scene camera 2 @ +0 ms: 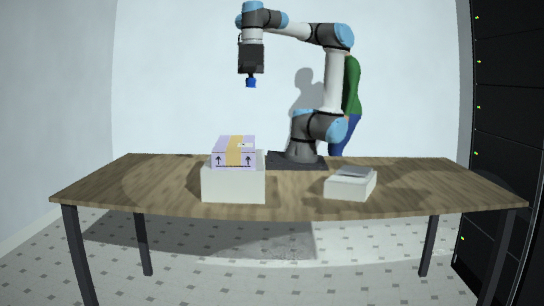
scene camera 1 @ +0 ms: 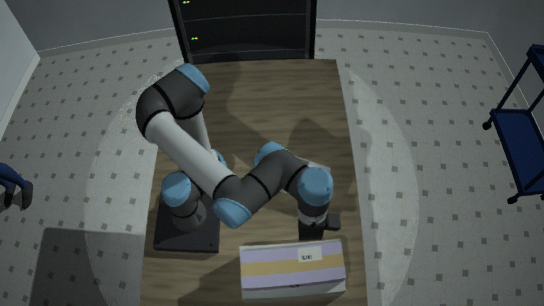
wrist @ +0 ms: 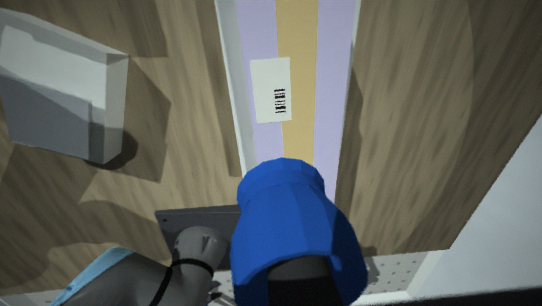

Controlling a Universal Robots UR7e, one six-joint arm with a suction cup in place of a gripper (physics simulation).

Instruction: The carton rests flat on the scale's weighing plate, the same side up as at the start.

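Seen in the pictures: end effector, tool point: point(scene camera 2: 250, 87) point(wrist: 281, 197); arm's base, origin of the base link: point(scene camera 2: 301, 159) point(scene camera 1: 188, 215) point(wrist: 202, 243).
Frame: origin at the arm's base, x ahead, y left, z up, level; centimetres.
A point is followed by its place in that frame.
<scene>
The carton point(scene camera 1: 270, 267) @(x 27.6, y -31.3, z 14.1 cm) point(scene camera 2: 234, 152) @(x 52.2, y -34.1, z 13.6 cm) point(wrist: 298, 75) @(x 42.7, y -33.5, z 14.0 cm) is lilac with an orange tape band and a barcode label. It lies flat on a white block point(scene camera 2: 233, 186) @(x 52.8, y -34.7, z 3.2 cm) point(scene camera 1: 295, 295) @(x 33.8, y -42.0, z 8.2 cm), its printed arrows pointing up in scene camera 2. The white scale point(scene camera 2: 345, 191) @(x 55.9, y 0.8, z 0.8 cm) point(wrist: 55, 62) @(x 51.9, y 2.7, z 3.4 cm) stands apart on the table, with its grey weighing plate point(scene camera 2: 356, 171) @(x 46.6, y 8.3, z 4.9 cm) point(wrist: 47, 117) @(x 44.5, y 8.5, z 4.9 cm) bare; the arm hides most of it in scene camera 1. My gripper point(scene camera 2: 251, 84) point(wrist: 281, 167), a blue suction cup, is open and hangs high above the carton with a wide gap, holding nothing. The cup is hidden in scene camera 1.
The wooden table point(scene camera 1: 280, 90) @(x 50.5, y 56.7, z -2.2 cm) point(scene camera 2: 300, 210) @(x 62.4, y -15.9, z -2.2 cm) carries the arm's dark base plate point(scene camera 1: 187, 242) @(x -1.8, y -12.1, z 1.0 cm) point(scene camera 2: 280, 162) @(x 8.0, y -11.0, z 0.5 cm) point(wrist: 200, 215) @(x 11.2, y -3.8, z 0.1 cm). A person in green point(scene camera 2: 353, 85) stands behind the arm. A black server cabinet point(scene camera 1: 245, 30) point(scene camera 2: 510, 125) stands beyond one table end. A blue cart point(scene camera 1: 520, 155) stands at the right.
</scene>
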